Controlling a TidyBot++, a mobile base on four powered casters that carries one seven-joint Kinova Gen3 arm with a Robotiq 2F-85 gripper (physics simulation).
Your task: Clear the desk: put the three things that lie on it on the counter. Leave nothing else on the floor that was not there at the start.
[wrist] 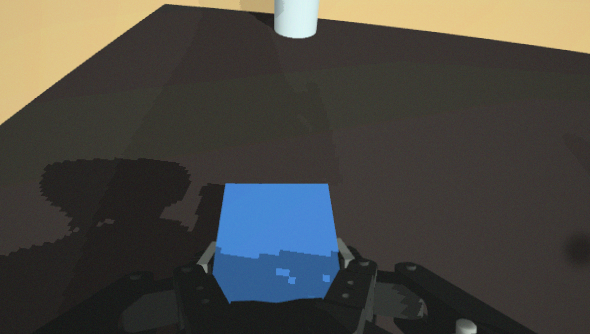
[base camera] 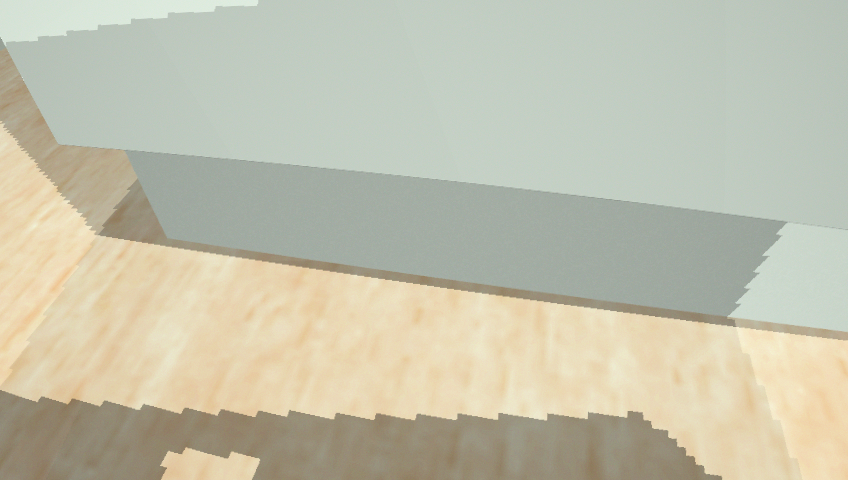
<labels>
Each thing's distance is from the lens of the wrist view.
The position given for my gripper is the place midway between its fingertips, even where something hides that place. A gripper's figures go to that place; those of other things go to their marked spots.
my gripper (wrist: pixel 277 255): 17 cm
blue box (wrist: pixel 276 242): 14 cm
counter (wrist: pixel 457 153): 29 cm
The marked spots on the counter and the blue box are 20 cm apart.
</labels>
